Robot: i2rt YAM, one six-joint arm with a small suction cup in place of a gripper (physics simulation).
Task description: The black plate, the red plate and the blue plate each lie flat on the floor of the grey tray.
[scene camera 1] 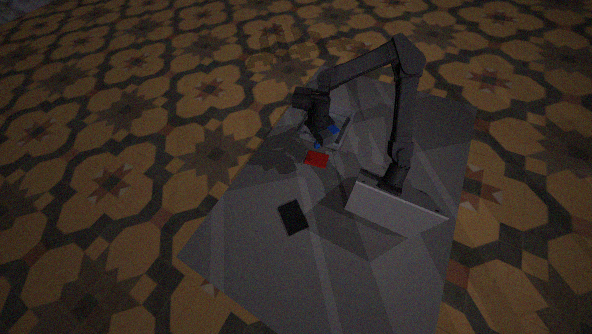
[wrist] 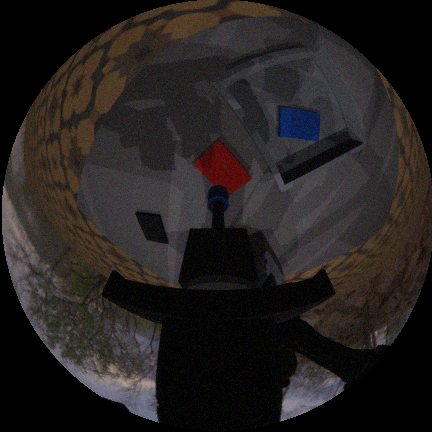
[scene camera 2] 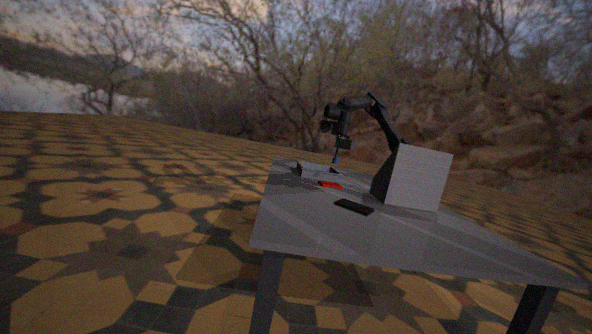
Observation:
My suction cup [wrist: 217, 191] carries nothing. The cup hangs 11 cm from the middle of a red plate [wrist: 217, 164], above it. A blue plate [wrist: 296, 123] rests on a grey tray [scene camera 1: 343, 117].
Scene camera 2 misses the blue plate, which is hidden by the grey tray.

